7 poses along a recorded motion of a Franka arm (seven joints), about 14 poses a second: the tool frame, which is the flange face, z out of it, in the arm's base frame.
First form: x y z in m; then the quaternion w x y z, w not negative.
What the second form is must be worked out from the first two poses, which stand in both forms.
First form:
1: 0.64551 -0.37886 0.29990 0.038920 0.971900 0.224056 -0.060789
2: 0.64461 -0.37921 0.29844 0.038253 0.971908 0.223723 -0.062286
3: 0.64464 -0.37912 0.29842 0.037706 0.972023 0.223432 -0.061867
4: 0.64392 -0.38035 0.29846 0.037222 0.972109 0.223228 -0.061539
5: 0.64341 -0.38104 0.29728 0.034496 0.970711 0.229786 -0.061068
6: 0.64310 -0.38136 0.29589 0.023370 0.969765 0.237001 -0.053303
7: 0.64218 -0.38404 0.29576 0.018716 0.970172 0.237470 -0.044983
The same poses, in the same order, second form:
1:
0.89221 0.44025 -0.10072 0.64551
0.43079 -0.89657 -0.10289 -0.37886
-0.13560 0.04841 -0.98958 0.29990
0 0 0 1

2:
0.89214 0.43964 -0.10396 0.64461
0.43011 -0.89697 -0.10223 -0.37921
-0.13819 0.04649 -0.98931 0.29844
0 0 0 1

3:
0.89250 0.43903 -0.10342 0.64464
0.42970 -0.89731 -0.10095 -0.37912
-0.13712 0.04566 -0.98950 0.29842
0 0 0 1

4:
0.89276 0.43859 -0.10303 0.64392
0.42942 -0.89757 -0.09984 -0.38035
-0.13626 0.04489 -0.98965 0.29846
0 0 0 1

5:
0.88694 0.45032 -0.10271 0.64341
0.44190 -0.89202 -0.09504 -0.38104
-0.13441 0.03891 -0.99016 0.29728
0 0 0 1

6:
0.88198 0.46216 -0.09231 0.64310
0.45718 -0.88657 -0.07059 -0.38136
-0.11446 0.02006 -0.99323 0.29589
0 0 0 1

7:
0.88317 0.46246 -0.07839 0.64218
0.45909 -0.88652 -0.05768 -0.38404
-0.09617 0.01495 -0.99525 0.29576
0 0 0 1

